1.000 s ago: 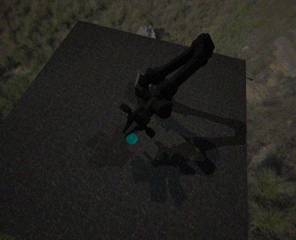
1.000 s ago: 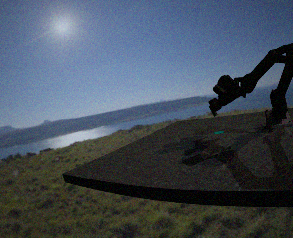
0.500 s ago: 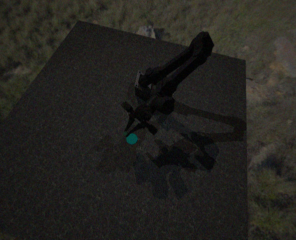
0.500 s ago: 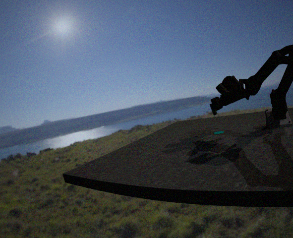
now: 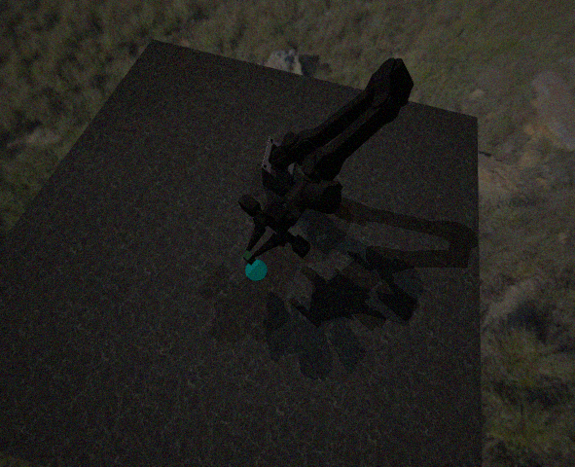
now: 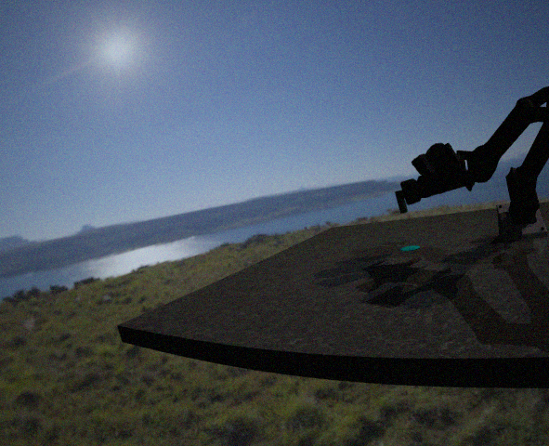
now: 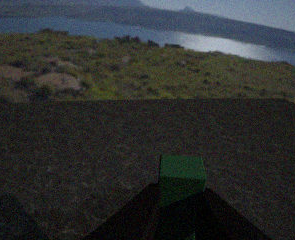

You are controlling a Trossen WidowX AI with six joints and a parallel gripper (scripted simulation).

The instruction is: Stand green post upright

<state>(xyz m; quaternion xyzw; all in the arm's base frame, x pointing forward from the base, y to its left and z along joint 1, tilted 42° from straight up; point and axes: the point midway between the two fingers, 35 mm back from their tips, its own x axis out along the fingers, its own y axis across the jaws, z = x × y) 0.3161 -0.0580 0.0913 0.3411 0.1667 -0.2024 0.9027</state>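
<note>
Now: the cyan circle 160 mm below my gripper tip, 10 mm to the left of it and 10 mm behind it. Round my gripper tip: green post: 20 mm below.
</note>
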